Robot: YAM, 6 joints.
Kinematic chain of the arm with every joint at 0, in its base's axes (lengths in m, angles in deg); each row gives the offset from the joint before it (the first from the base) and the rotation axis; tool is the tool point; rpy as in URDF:
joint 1: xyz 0 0 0.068 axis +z
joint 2: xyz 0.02 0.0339 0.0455 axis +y
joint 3: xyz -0.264 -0.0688 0 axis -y
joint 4: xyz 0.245 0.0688 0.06 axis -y
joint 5: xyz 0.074 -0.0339 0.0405 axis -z
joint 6: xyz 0.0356 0 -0.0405 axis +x
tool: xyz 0 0 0 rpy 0 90 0
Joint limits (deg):
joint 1: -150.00..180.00
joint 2: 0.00..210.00
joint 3: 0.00..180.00
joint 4: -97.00..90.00
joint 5: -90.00..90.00
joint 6: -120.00..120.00
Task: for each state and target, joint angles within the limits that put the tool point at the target. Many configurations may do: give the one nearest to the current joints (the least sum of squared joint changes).
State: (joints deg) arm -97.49 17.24 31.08 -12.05 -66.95 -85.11
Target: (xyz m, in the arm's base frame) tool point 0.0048 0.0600 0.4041
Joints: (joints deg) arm -65.06 1.78 49.64 -7.66 -56.41 -85.11
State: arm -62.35 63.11 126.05 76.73 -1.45 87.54
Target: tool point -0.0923 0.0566 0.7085
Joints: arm -33.40 71.17 144.19 48.49 5.73 87.54
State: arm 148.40 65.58 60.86 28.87 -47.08 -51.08
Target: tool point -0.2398 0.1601 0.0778
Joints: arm 141.40 105.19 33.90 20.21 -43.48 -51.08
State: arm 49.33 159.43 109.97 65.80 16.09 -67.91
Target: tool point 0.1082 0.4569 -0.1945
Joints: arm 77.70 185.93 102.51 59.40 13.58 -67.91
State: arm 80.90 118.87 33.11 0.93 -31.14 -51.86
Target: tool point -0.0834 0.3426 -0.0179
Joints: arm 100.72 133.43 56.19 8.55 -30.79 -51.86
